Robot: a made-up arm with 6 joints. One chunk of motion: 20 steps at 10 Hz.
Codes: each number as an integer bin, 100 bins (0 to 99) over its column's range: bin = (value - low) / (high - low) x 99, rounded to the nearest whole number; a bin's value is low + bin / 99 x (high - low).
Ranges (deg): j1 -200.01..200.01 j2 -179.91..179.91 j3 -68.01..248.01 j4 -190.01..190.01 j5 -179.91..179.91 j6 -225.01..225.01
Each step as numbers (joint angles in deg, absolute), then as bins.
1 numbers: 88.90 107.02 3.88 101.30 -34.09 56.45
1 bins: 72 79 23 76 40 62
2 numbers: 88.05 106.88 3.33 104.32 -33.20 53.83
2 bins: 71 79 22 77 40 61
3 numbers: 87.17 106.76 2.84 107.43 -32.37 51.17
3 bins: 71 79 22 77 41 61
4 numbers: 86.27 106.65 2.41 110.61 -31.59 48.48
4 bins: 71 79 22 78 41 60
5 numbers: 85.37 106.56 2.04 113.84 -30.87 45.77
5 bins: 71 79 22 79 41 60
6 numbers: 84.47 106.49 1.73 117.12 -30.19 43.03
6 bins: 70 79 22 80 41 59
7 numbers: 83.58 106.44 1.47 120.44 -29.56 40.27
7 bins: 70 79 22 81 41 58
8 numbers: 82.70 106.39 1.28 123.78 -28.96 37.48
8 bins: 70 79 22 82 42 58
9 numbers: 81.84 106.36 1.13 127.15 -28.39 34.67
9 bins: 70 79 22 83 42 57
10 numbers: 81.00 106.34 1.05 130.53 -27.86 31.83
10 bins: 70 79 22 84 42 57
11 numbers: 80.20 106.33 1.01 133.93 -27.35 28.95
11 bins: 69 79 22 84 42 56
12 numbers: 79.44 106.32 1.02 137.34 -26.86 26.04
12 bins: 69 79 22 85 42 55
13 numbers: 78.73 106.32 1.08 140.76 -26.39 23.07
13 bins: 69 79 22 86 42 55
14 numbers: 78.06 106.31 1.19 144.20 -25.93 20.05
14 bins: 69 79 22 87 42 54
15 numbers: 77.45 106.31 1.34 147.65 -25.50 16.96
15 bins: 69 79 22 88 42 53
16 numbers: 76.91 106.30 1.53 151.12 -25.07 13.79
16 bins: 69 79 22 89 43 53
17 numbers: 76.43 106.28 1.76 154.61 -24.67 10.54
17 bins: 68 79 22 90 43 52
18 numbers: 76.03 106.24 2.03 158.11 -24.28 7.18
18 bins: 68 79 22 91 43 51
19 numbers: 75.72 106.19 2.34 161.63 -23.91 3.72
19 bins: 68 79 22 92 43 50
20 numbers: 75.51 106.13 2.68 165.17 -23.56 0.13
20 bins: 68 79 22 93 43 50
